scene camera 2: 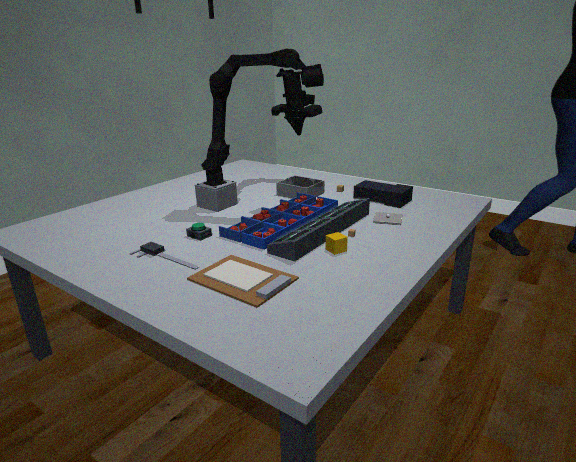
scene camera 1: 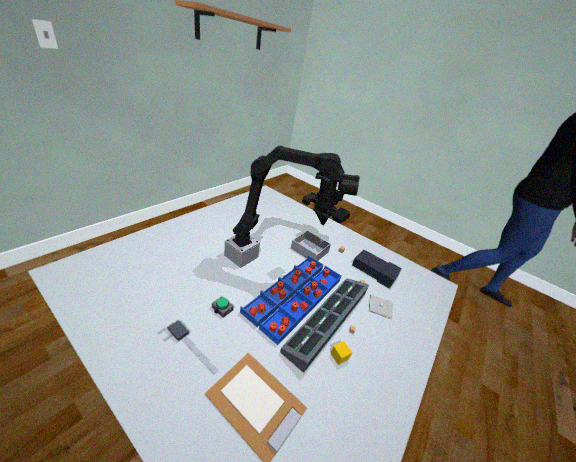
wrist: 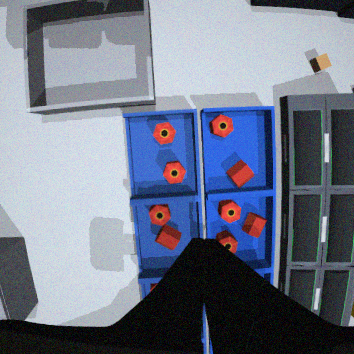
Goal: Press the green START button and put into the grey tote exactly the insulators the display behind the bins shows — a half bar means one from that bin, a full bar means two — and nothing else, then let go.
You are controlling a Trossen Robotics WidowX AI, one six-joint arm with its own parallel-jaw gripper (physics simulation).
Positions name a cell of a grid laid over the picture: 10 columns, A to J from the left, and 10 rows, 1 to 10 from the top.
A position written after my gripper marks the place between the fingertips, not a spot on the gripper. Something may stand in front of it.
Labels:
my gripper: scene camera 2 F3; scene camera 1 F5; wrist F8

